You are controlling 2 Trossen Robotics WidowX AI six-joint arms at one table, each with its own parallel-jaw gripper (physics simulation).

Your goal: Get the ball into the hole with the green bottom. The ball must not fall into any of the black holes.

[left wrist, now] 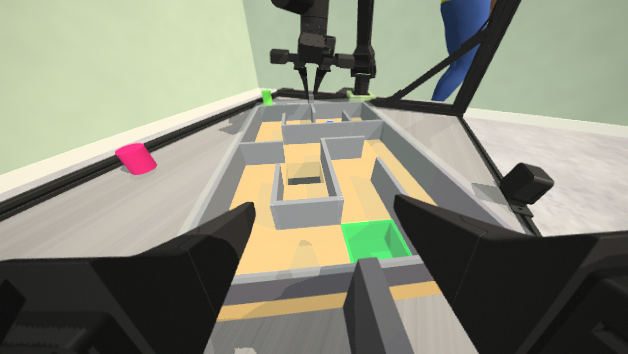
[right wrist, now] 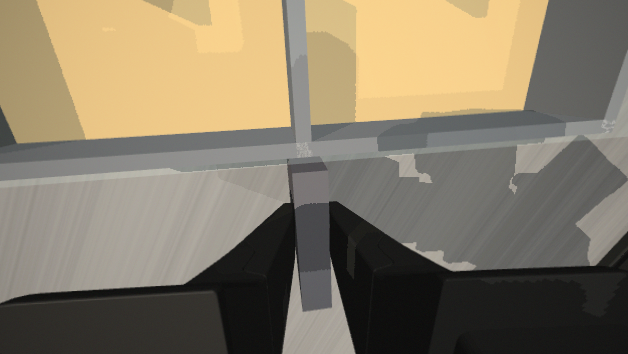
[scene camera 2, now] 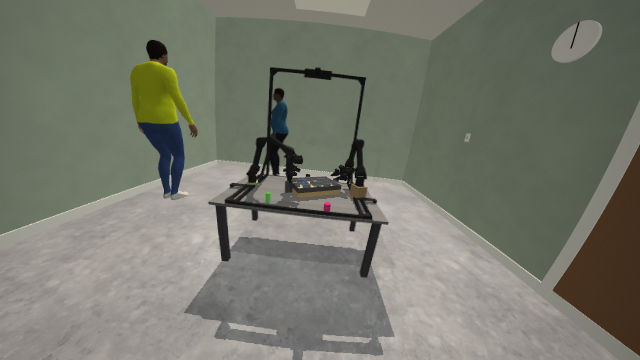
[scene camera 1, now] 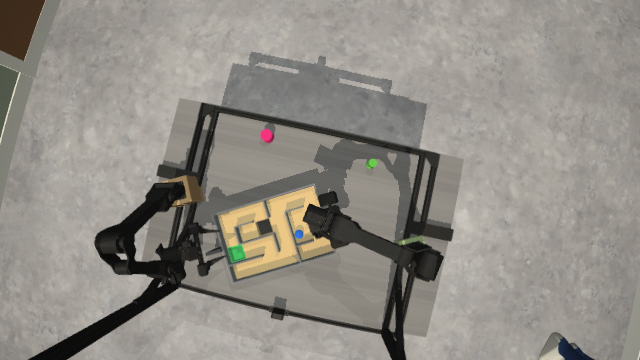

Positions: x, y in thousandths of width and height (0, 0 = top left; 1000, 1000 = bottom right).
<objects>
tan maze board: left wrist 515, 493; right wrist 155, 275; scene camera 2 477, 518; scene camera 1 416, 657
</objects>
